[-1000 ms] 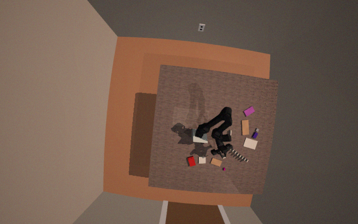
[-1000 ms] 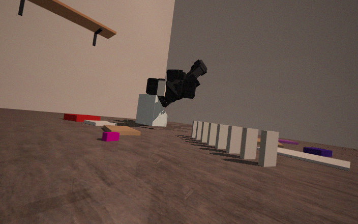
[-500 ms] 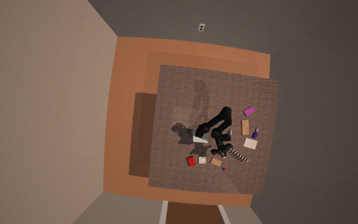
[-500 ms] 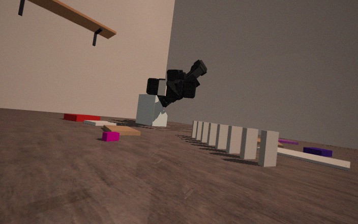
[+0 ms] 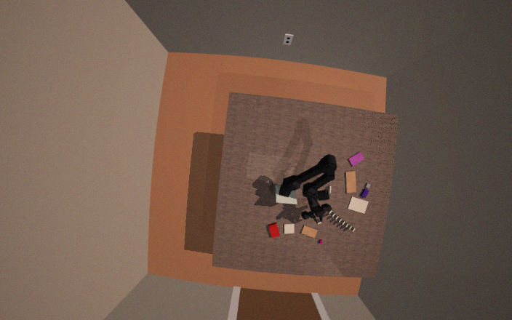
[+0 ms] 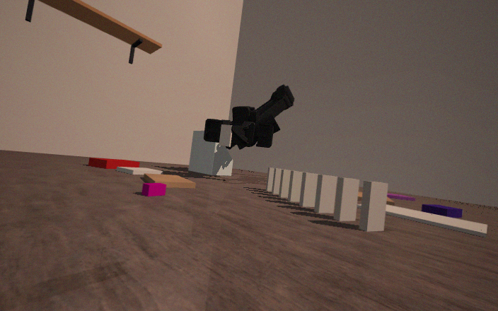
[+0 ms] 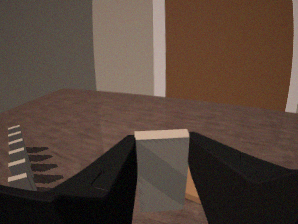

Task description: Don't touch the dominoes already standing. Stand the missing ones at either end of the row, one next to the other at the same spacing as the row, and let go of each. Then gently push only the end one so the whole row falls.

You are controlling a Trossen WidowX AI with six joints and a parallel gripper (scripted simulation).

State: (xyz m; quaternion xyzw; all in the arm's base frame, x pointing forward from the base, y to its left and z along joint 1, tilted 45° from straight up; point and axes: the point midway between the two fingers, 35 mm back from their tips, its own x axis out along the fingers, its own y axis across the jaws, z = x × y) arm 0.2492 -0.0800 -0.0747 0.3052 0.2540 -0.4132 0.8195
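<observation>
The tan slab is 120 mm to the right of my gripper tip, 120 mm below it and 10 mm ahead of it. Also, from my gripper tip: magenta cube: 180 mm to the right, 120 mm below, 110 mm ahead; then red block: 250 mm behind, 160 mm to the right, 120 mm below; then white tile: 140 mm behind, 130 mm to the right, 120 mm below.
</observation>
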